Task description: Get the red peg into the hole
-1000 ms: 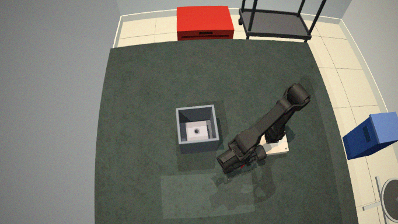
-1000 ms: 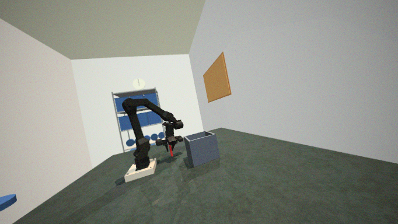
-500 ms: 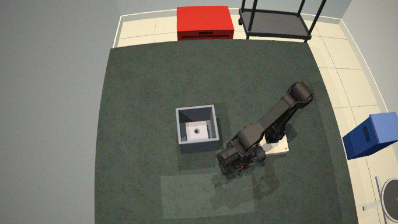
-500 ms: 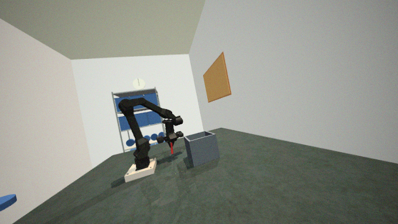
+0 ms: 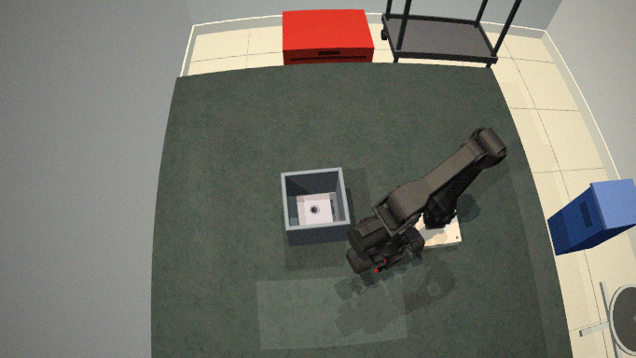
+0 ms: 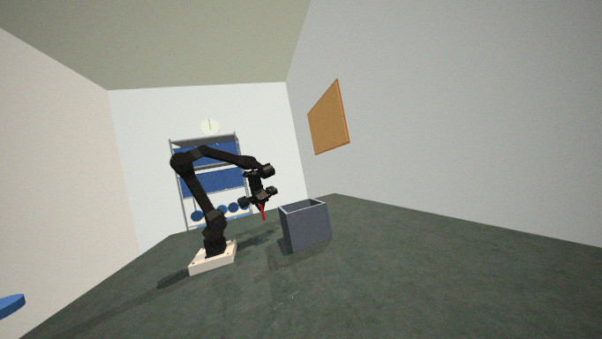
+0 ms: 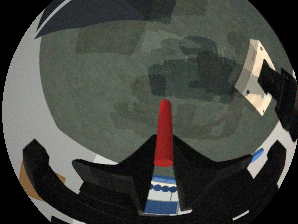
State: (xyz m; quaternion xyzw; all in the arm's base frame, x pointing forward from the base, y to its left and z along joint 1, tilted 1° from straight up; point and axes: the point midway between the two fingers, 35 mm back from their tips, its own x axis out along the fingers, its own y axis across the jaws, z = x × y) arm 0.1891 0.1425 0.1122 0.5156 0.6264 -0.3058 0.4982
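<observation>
Now: the light grey plate 16 cm ahead of my gripper tip, 20 cm to the right of it and 7 cm below it. The rest, counted from my gripper tip: red peg: 1 cm to the right, 1 cm below.
</observation>
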